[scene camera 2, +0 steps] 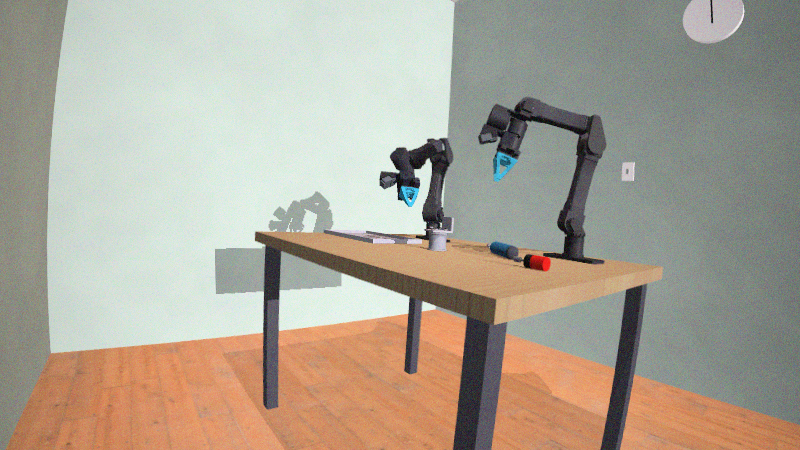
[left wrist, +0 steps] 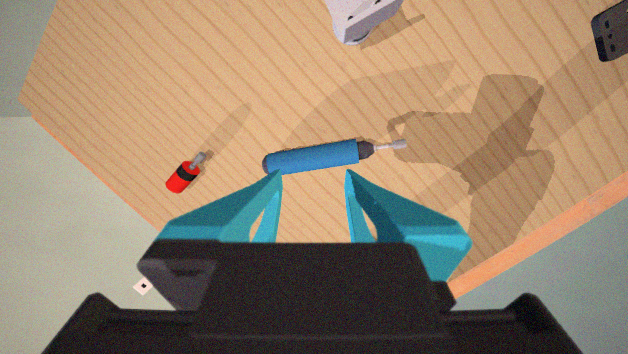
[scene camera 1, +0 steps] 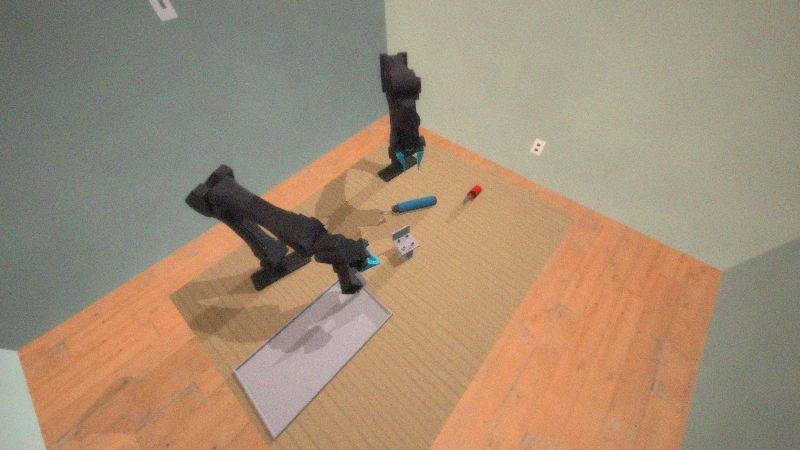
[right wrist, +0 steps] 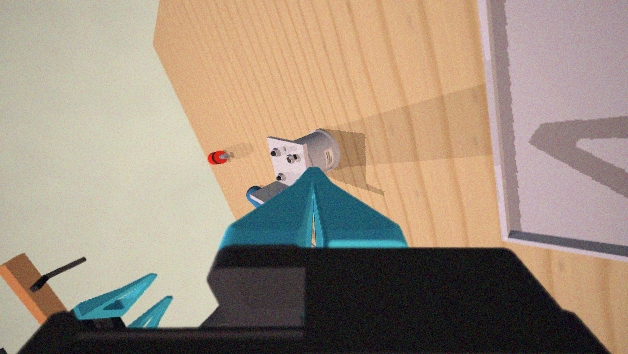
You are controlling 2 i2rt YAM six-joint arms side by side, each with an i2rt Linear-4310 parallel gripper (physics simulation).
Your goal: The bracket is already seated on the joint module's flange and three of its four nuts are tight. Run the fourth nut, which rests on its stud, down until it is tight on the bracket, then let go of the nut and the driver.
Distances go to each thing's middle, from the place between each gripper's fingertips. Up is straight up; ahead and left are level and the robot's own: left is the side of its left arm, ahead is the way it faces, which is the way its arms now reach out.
My right gripper is now 1 cm past the bracket (right wrist: 291,172), 14 cm to the right of it and 6 cm above it. Also, from my right hand: grey joint module (right wrist: 323,151) 1 cm behind, 14 cm to the left, 10 cm below; then shallow white tray (scene camera 1: 292,367) 2 cm behind, 27 cm to the right, 14 cm below; then blue driver (left wrist: 347,152) 12 cm behind, 31 cm to the left, 12 cm below.
My left gripper is now 20 mm past the blue driver, 20 mm to the right of it and 220 mm above it. From my left hand the other things lie so: grey joint module 90 mm ahead, 150 mm to the right, 200 mm below; then bracket 90 mm ahead, 150 mm to the right, 160 mm below; then red-handled driver (left wrist: 187,171) 150 mm ahead, 220 mm to the left, 220 mm below.
